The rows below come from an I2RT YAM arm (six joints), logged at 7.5 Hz.
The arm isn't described. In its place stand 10 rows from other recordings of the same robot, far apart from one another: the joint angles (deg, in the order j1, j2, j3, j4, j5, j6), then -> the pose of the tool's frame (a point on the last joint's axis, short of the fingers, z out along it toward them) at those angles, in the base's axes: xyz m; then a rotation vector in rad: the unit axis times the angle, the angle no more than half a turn.
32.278 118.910 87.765 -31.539 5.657 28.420 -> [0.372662 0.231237 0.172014 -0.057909 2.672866 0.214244]
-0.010 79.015 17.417 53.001 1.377 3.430 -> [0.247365 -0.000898 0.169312 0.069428 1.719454 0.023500]
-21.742 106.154 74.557 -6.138 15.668 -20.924 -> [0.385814 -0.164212 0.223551 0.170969 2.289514 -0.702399]
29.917 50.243 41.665 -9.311 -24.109 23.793 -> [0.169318 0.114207 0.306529 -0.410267 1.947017 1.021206]
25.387 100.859 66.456 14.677 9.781 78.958 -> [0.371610 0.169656 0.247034 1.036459 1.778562 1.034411]
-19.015 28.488 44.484 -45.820 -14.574 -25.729 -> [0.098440 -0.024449 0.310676 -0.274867 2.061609 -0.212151]
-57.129 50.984 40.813 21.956 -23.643 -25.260 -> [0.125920 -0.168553 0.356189 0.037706 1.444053 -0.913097]
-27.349 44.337 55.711 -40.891 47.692 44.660 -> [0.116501 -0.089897 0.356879 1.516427 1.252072 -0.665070]
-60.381 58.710 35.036 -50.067 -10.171 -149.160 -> [0.085476 -0.137628 0.190999 -2.129269 2.120530 -0.483219]
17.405 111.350 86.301 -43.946 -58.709 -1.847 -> [0.369366 0.147670 0.223666 -0.687176 2.464771 1.482045]
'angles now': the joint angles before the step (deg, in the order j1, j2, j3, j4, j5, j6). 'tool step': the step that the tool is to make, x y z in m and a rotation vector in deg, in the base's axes. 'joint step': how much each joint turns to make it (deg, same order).
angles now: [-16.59 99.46 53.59 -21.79 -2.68 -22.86]
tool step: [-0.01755 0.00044 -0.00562 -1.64 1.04 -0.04]
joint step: [-0.70 -2.52 -4.38 1.29 1.49 -1.31]
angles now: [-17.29 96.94 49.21 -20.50 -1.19 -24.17]
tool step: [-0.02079 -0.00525 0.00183 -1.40 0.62 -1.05]
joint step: [-2.13 -3.94 -3.83 -0.27 1.02 -1.57]
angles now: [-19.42 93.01 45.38 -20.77 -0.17 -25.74]
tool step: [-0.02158 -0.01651 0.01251 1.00 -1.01 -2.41]
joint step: [-5.13 -4.85 -1.65 -2.68 -2.22 -2.04]
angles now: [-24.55 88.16 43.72 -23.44 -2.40 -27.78]
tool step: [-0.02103 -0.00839 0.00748 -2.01 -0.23 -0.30]
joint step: [-3.65 -4.71 -2.52 -1.24 0.28 -3.75]
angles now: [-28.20 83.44 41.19 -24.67 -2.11 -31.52]
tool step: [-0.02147 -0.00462 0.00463 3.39 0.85 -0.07]
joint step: [-3.99 -3.55 -1.32 -4.86 -3.78 -2.71]
